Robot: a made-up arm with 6 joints.
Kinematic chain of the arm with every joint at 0, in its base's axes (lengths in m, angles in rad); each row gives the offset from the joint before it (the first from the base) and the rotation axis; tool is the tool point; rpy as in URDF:
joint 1: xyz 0 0 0.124 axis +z
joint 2: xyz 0 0 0 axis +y
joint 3: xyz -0.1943 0 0.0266 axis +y
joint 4: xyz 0.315 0 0.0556 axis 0.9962 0 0.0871
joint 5: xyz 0 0 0 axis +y
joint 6: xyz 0.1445 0 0.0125 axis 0.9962 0 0.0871
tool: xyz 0 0 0 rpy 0 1.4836 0
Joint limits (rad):
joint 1: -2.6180..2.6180
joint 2: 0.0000..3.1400
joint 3: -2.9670..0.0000
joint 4: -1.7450..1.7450
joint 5: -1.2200..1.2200
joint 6: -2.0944..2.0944
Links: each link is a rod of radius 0.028 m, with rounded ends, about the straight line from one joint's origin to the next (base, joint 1, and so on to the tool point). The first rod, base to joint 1, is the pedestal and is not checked.
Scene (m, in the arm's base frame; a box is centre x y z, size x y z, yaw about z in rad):
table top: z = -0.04
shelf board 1: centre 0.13 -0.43 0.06 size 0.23 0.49 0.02 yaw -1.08
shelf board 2: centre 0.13 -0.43 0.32 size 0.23 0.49 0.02 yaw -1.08
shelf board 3: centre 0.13 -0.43 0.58 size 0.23 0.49 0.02 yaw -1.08
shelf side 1: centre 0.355 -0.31 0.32 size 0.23 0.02 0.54 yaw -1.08
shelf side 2: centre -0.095 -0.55 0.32 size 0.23 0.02 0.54 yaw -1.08
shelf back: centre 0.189 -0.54 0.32 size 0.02 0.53 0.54 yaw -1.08
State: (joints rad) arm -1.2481 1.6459 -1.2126 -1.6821 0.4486 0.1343
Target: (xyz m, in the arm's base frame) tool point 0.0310 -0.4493 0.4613
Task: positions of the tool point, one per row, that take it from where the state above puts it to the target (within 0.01 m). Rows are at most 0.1 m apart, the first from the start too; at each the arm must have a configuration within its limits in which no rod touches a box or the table.
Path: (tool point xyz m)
1: 0.0617 -0.4244 0.2188
2: 0.0318 -0.3725 0.2256
3: 0.0042 -0.3183 0.2173
4: -0.0188 -0.2647 0.1962
5: -0.0257 -0.2932 0.2827
6: -0.0374 -0.3043 0.3727
7: -0.0502 -0.2974 0.4613
8: -0.0250 -0.3479 0.4728
9: 0.0023 -0.3992 0.4730
10: 0.0310 -0.4493 0.4613

